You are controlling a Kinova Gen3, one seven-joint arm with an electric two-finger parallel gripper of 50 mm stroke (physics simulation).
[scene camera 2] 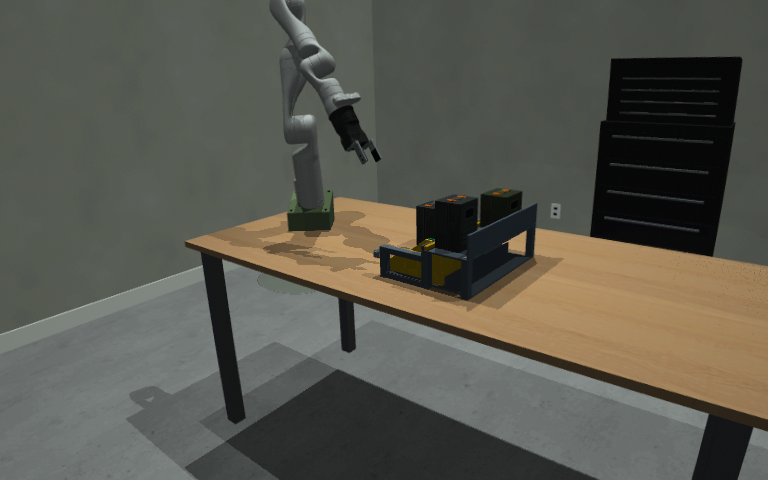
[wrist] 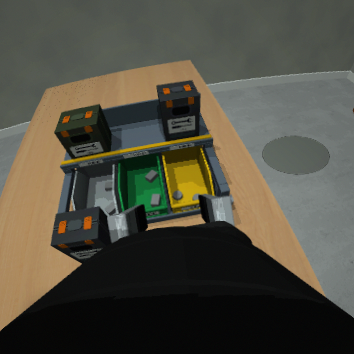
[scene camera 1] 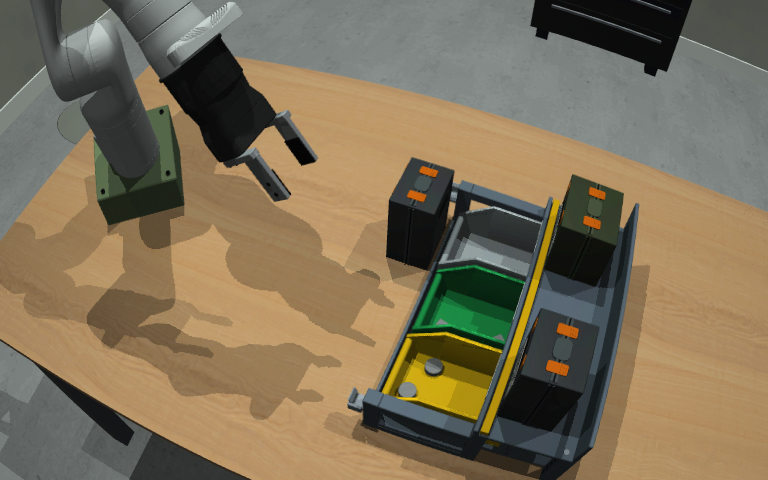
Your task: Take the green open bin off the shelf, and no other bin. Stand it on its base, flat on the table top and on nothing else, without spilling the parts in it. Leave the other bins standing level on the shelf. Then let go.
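Seen in the pictures: gripper, fingertip midpoint: (scene camera 2: 372,161) (wrist: 172,210) (scene camera 1: 296,179); arm's base, link origin: (scene camera 2: 311,201) (scene camera 1: 135,153).
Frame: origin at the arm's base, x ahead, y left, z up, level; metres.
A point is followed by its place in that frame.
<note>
The green open bin (scene camera 1: 474,305) {x 0.591, y -0.095, z -0.081 m} (wrist: 142,186) {x 0.615, y -0.129, z -0.081 m} stands in the shelf (scene camera 1: 419,408) {x 0.548, y -0.300, z -0.005 m} (scene camera 2: 498,273) {x 0.760, y -0.160, z -0.083 m} (wrist: 220,175) {x 0.523, y -0.305, z -0.005 m}, between the grey bin (scene camera 1: 498,242) {x 0.611, y 0.026, z -0.080 m} (wrist: 95,187) {x 0.659, y -0.002, z -0.080 m} and the yellow bin (scene camera 1: 453,376) {x 0.583, y -0.213, z -0.081 m} (scene camera 2: 406,267) {x 0.553, y -0.290, z -0.058 m} (wrist: 187,175) {x 0.605, y -0.254, z -0.081 m}. Two grey block-like parts lie in the green bin in the wrist view; two round parts lie in the yellow bin. My gripper (scene camera 1: 298,177) {x 0.374, y -0.163, z 0.192 m} (scene camera 2: 370,157) {x 0.374, y -0.163, z 0.192 m} (wrist: 172,210) {x 0.374, y -0.163, z 0.192 m} is open and empty, high above the table on the robot-base side of the shelf, apart from all bins.
A dark case (scene camera 1: 420,212) {x 0.493, y -0.044, z 0.036 m} (wrist: 80,232) {x 0.468, y -0.007, z 0.040 m} stands on the table against the shelf's front near the grey bin. Behind the yellow rail (scene camera 1: 519,316) {x 0.646, y -0.165, z 0.022 m} (wrist: 137,151) {x 0.642, y -0.144, z 0.021 m}, a dark case (scene camera 1: 555,367) {x 0.675, y -0.286, z 0.134 m} (scene camera 2: 455,223) {x 0.698, y -0.308, z 0.085 m} (wrist: 179,110) {x 0.645, y -0.256, z 0.102 m} and an olive case (scene camera 1: 586,229) {x 0.707, y -0.074, z 0.107 m} (scene camera 2: 501,206) {x 0.736, y -0.087, z 0.080 m} (wrist: 83,131) {x 0.676, y -0.044, z 0.094 m} stand on the shelf.
</note>
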